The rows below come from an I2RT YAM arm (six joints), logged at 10 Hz.
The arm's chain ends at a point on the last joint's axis. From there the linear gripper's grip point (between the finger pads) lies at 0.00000 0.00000 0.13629 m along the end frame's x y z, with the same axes.
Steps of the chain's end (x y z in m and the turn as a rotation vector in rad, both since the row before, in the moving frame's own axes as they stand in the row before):
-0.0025 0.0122 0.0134 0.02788 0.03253 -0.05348
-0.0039 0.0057 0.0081 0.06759 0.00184 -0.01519
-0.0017 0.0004 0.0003 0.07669 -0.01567 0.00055
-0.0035 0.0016 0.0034 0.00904 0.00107 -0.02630
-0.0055 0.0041 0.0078 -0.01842 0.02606 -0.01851
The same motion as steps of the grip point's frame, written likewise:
0.0018 0.0083 0.0133 0.02788 0.03253 -0.05348
-0.0037 -0.0035 0.0078 0.06759 0.00184 -0.01519
-0.0038 -0.0100 -0.0001 0.07669 -0.01567 0.00055
-0.0034 0.0004 0.0034 0.00904 0.00107 -0.02630
-0.0019 0.0066 0.0077 -0.01842 0.02606 -0.01851

